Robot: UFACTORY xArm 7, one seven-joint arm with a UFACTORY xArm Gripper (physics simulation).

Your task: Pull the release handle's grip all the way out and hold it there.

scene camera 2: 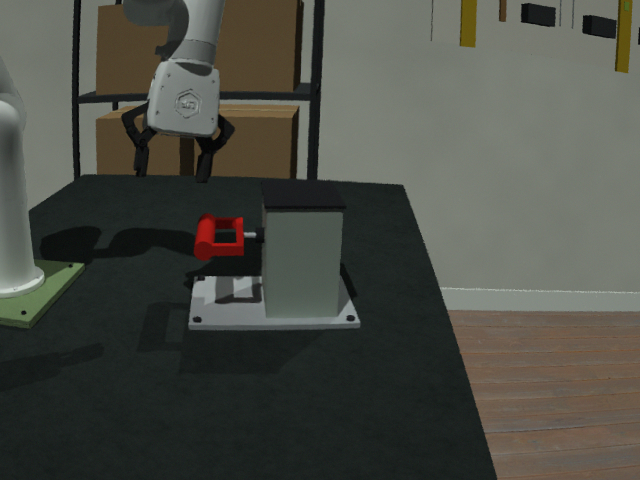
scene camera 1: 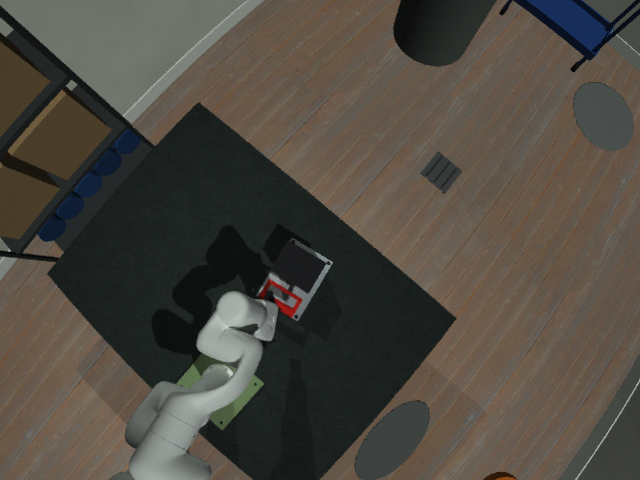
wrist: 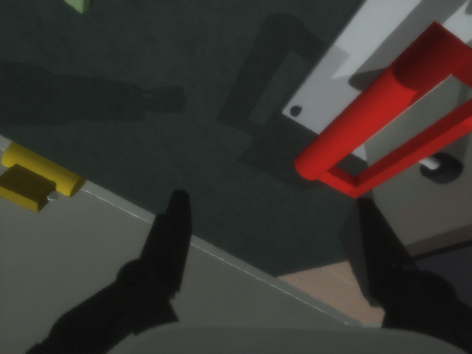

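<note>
The red release handle (scene camera 1: 297, 303) (scene camera 2: 205, 237) (wrist: 360, 120) is a rectangular frame with a thick round grip bar. A short silver rod (scene camera 2: 250, 235) (wrist: 429, 162) joins it to the black collar (scene camera 2: 260, 235) (wrist: 441, 168) on the pale housing (scene camera 2: 302, 263) (wrist: 425, 205). The handle is level above the light base plate (scene camera 2: 227, 321) (wrist: 317, 102). My gripper (scene camera 2: 171, 178) (wrist: 268, 213) is open and empty, its fingers pointing down. In the scene camera 2 view it hangs higher than the grip and beyond it, to the left. The fingertips are hidden in the scene camera 1 view.
The device stands on the dark table top (scene camera 1: 372, 304) (scene camera 2: 361, 413). The arm's green mounting plate (scene camera 1: 235, 405) (scene camera 2: 46, 299) is on the robot's side. The housing has a black top (scene camera 1: 299, 266) (scene camera 2: 302, 195). A shelf rack (scene camera 2: 315, 103) with cardboard boxes (scene camera 2: 258, 139) stands behind the table.
</note>
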